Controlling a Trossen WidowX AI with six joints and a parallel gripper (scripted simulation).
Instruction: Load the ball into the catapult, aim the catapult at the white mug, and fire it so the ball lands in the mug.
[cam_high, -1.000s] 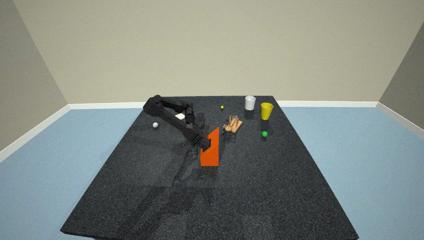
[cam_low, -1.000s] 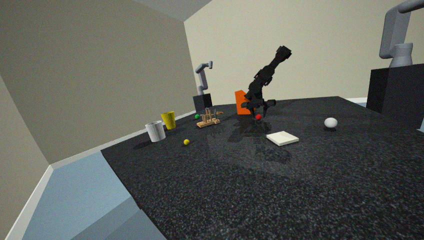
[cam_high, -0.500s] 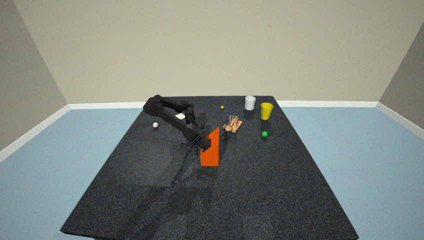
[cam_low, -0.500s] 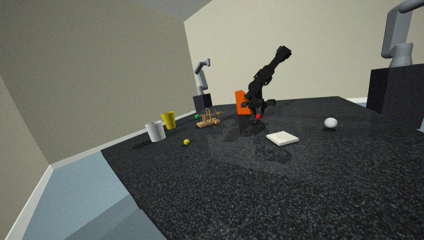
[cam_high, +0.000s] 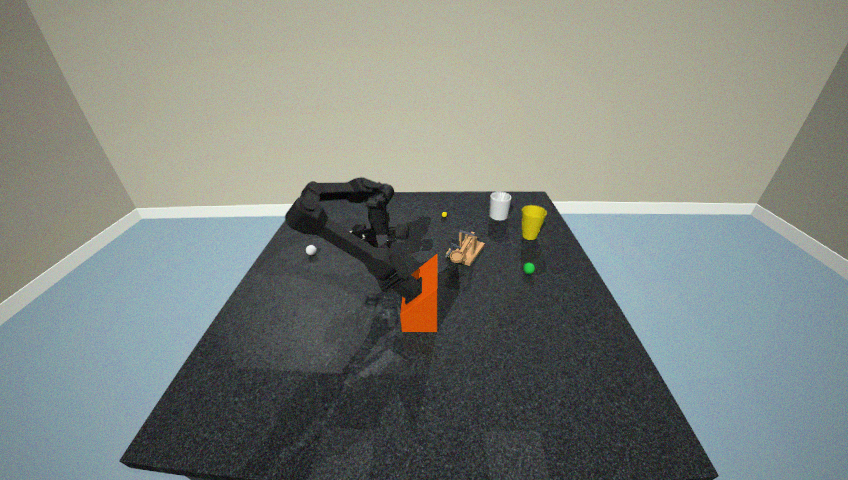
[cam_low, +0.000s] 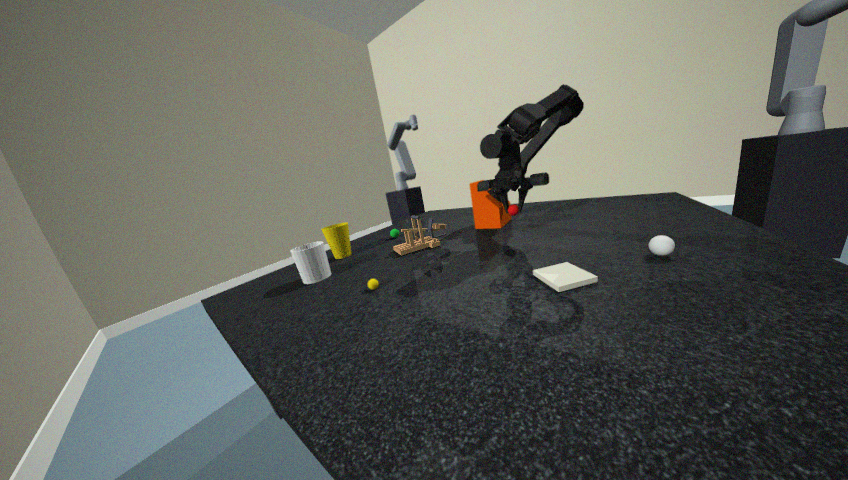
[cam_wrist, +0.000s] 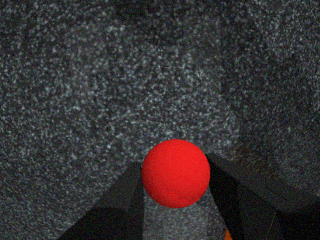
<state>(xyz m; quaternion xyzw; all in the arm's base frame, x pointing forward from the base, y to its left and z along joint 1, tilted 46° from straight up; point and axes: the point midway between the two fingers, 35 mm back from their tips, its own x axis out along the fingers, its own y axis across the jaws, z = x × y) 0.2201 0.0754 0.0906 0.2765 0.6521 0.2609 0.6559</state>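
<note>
Now: the wooden catapult 270 mm to the right of my gripper tip, 70 mm ahead of it and 30 mm below it. Round my gripper tip: white ball 310 mm to the left, 100 mm ahead, 60 mm below; then red ball 10 mm above; then flat cream slab 230 mm ahead, 140 mm to the left, 80 mm below.
</note>
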